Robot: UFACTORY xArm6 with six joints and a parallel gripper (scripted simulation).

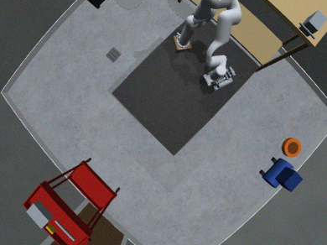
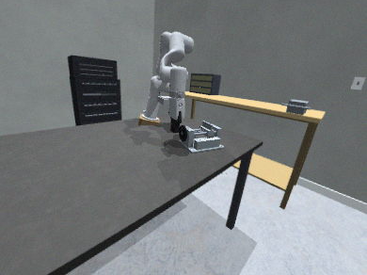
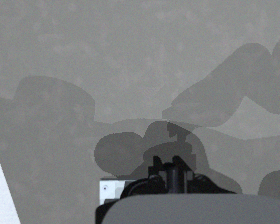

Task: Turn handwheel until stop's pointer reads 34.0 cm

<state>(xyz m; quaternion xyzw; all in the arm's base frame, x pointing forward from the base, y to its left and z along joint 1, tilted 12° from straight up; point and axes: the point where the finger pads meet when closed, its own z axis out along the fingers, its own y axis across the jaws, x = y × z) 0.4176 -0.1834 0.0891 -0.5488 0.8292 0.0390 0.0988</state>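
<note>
My hand is 10 mm to the right of the upright knob. Also, from my hand: handwheel: 20 mm to the left, 10 mm below, 10 mm ahead; sliding stop: 160 mm to the left, 100 mm ahead, 10 mm below.
</note>
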